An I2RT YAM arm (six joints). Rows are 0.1 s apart.
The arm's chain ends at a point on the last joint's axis. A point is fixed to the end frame.
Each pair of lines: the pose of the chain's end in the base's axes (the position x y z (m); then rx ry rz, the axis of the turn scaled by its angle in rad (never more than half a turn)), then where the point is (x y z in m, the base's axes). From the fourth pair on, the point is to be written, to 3 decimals.
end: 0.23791, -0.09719, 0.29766, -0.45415, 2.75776, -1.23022
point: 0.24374 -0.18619 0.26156
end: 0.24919, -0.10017, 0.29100, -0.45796, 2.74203, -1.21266
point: 0.25670 -0.18875 0.25419
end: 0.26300, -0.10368, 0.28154, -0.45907, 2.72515, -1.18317
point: 0.27250 -0.19150 0.24340
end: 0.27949, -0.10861, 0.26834, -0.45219, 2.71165, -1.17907
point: 0.290 -0.196 0.230
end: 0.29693, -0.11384, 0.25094, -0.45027, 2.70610, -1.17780
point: 0.308 -0.202 0.213
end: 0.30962, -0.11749, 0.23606, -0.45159, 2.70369, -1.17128
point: 0.321 -0.205 0.198
